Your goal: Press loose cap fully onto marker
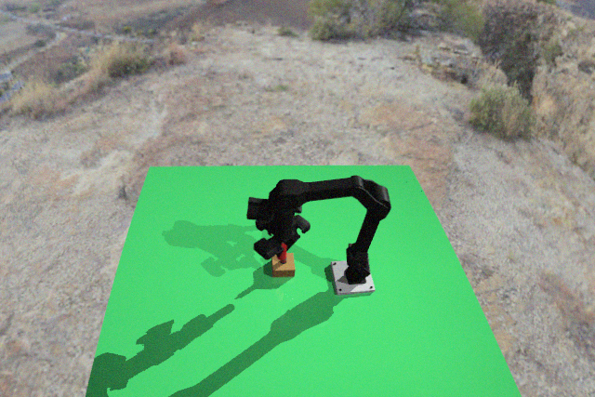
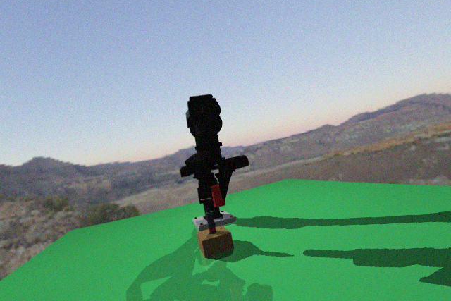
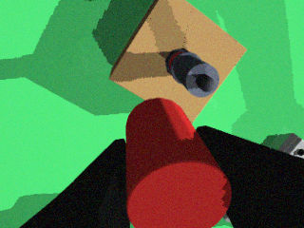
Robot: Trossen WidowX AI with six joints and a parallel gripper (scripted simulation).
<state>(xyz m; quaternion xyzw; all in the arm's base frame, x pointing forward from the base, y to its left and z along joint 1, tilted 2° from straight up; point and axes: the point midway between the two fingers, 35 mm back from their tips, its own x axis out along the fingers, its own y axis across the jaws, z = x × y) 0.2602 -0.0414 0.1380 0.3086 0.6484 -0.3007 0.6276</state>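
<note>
My gripper tip is now 1 cm past the dark marker, 3 cm to the left of it and 4 cm above it. The rest, counted from my gripper tip: holder block 1 cm behind, 3 cm to the right, 10 cm below; then marker cap 1 cm above.
</note>
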